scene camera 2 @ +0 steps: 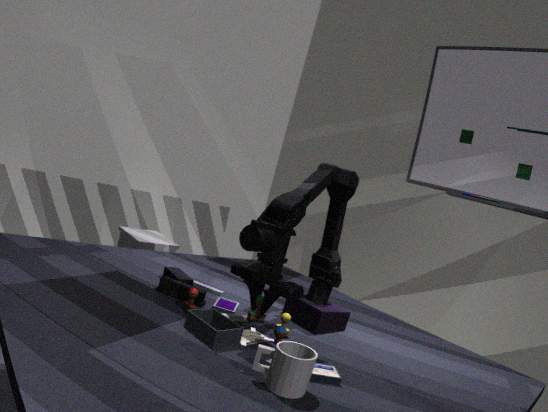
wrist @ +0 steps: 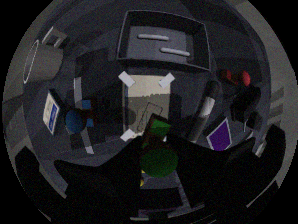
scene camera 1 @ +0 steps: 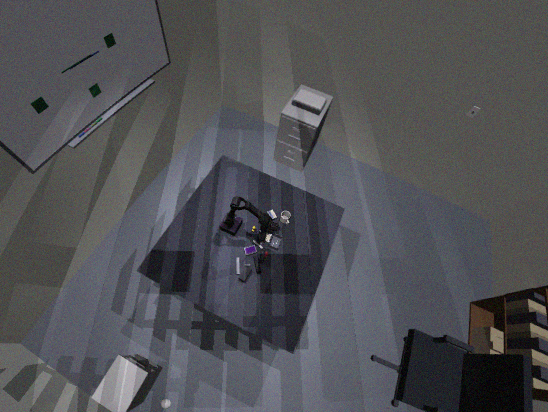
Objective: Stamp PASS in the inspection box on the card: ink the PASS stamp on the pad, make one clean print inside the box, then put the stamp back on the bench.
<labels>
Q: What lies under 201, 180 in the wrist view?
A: My gripper.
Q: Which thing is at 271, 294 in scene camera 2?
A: My gripper.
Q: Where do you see a green-knobbed stamp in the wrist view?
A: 158, 159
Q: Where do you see a dark box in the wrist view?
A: At 241, 110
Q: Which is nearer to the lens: the dark tray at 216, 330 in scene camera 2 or the dark box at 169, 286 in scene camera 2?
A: The dark tray.
</labels>
